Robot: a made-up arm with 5 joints. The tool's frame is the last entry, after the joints. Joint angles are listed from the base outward. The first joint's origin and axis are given. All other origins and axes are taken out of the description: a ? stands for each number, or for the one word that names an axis. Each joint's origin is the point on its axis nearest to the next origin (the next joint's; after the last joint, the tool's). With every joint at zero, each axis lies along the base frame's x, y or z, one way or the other. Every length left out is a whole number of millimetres.
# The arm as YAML. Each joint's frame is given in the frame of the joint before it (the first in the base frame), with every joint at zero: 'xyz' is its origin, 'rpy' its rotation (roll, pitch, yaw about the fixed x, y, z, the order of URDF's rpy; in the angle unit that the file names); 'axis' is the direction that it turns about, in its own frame. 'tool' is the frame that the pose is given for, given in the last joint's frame.
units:
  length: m
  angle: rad
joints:
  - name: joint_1
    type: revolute
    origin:
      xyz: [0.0, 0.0, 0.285]
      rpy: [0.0, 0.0, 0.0]
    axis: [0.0, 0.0, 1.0]
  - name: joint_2
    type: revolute
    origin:
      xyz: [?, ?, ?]
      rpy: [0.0, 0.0, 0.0]
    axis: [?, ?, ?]
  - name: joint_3
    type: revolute
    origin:
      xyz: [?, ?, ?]
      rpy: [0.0, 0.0, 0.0]
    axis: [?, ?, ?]
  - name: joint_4
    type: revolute
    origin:
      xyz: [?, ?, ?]
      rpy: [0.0, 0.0, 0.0]
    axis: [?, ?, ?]
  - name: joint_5
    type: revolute
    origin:
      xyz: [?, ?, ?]
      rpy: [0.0, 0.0, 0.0]
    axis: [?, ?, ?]
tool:
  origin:
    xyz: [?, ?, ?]
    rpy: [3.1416, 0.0, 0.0]
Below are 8 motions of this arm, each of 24 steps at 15 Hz.
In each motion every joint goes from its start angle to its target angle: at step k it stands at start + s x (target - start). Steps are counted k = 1, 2, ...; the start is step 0. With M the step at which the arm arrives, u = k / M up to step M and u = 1 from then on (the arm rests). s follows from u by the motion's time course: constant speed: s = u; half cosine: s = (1 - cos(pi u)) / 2; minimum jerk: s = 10 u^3 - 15 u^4 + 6 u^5.
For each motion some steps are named. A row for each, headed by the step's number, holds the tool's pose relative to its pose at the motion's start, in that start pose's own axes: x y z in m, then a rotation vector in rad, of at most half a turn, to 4 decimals.
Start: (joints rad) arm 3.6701 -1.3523 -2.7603 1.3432 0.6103
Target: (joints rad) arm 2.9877 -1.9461 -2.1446 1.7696 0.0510
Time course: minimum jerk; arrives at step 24
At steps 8, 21, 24:
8: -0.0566 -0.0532 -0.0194 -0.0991 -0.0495 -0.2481
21: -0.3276 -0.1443 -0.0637 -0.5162 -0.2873 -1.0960
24: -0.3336 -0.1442 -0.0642 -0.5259 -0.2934 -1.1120

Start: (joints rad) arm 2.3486 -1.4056 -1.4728 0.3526 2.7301
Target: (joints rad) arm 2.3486 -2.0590 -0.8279 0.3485 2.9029
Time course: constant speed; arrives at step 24
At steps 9, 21, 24:
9: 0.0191 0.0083 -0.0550 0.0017 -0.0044 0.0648
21: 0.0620 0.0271 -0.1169 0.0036 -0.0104 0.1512
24: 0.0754 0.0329 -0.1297 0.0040 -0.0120 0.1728

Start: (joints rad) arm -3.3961 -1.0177 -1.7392 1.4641 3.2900
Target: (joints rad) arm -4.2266 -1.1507 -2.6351 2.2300 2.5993
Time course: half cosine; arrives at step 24
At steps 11, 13, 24:
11: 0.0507 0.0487 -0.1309 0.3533 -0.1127 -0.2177
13: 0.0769 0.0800 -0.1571 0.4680 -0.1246 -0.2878
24: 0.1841 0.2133 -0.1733 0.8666 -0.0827 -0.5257

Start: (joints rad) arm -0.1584 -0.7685 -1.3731 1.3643 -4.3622
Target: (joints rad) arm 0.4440 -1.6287 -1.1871 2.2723 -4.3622
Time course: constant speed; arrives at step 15
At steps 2, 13, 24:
2: -0.0012 0.0349 -0.0285 -0.0483 -0.0414 -0.0581
13: 0.1075 0.2168 -0.1145 -0.2982 -0.2394 -0.4080
24: 0.1410 0.2434 -0.1130 -0.3400 -0.2701 -0.4768

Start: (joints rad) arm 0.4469 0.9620 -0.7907 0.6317 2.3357
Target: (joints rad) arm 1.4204 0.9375 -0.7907 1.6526 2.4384
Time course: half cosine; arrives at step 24
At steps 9, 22, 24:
9: -0.0105 0.0657 0.0226 -0.0433 0.3898 -0.1425
22: 0.0355 0.1817 0.0509 0.0776 1.3085 -0.1868
24: 0.0372 0.1842 0.0510 0.0847 1.3314 -0.1826

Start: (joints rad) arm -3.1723 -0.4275 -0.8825 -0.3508 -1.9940
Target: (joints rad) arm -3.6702 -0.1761 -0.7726 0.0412 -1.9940
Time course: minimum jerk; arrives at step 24
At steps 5, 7, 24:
5: -0.0054 -0.0149 0.0064 0.0575 -0.0093 -0.0021
7: -0.0132 -0.0356 0.0139 0.1356 -0.0220 -0.0025
24: -0.1001 -0.2501 0.0048 0.8731 -0.1429 0.1441

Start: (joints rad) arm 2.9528 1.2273 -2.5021 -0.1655 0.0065
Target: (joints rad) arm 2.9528 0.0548 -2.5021 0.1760 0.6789
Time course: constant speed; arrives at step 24
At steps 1, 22, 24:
1: 0.0291 -0.0002 -0.0076 0.0007 0.0346 0.0280
22: 0.4677 -0.0030 -0.4340 0.2394 0.7355 0.5859
24: 0.4835 -0.0031 -0.4930 0.2843 0.7969 0.6327

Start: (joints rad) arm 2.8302 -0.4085 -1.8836 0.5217 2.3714
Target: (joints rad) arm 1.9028 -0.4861 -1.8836 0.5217 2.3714
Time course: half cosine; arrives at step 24
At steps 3, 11, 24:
3: 0.0043 -0.0058 -0.0017 0.0269 0.0220 -0.0070
11: 0.0414 -0.0618 -0.0324 0.3058 0.2503 -0.0866
24: 0.0641 -0.1173 -0.1045 0.6971 0.5760 -0.2191

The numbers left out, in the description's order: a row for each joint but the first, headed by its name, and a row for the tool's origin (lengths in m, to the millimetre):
joint_2: xyz 0.0 0.0 0.0, axis 0.0 1.0 0.0
joint_3: xyz 0.044 0.0 0.235, axis 0.0 1.0 0.0
joint_4: xyz 0.066 0.0 -0.292, axis 0.0 1.0 0.0
joint_5: xyz 0.079 0.0 -0.101, axis 0.0 0.0 -1.0
tool: xyz 0.0 0.0 0.0

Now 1 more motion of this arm.
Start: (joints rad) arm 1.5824 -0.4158 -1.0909 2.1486 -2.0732
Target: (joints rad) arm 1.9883 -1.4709 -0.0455 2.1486 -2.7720
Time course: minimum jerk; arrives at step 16
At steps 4, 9, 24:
4: 0.0157 -0.0095 0.0207 0.0120 -0.0221 -0.1060
9: 0.0533 -0.0382 0.1426 0.0950 -0.1180 -0.6303
24: 0.0465 -0.0275 0.2378 0.1825 -0.1730 -1.0215

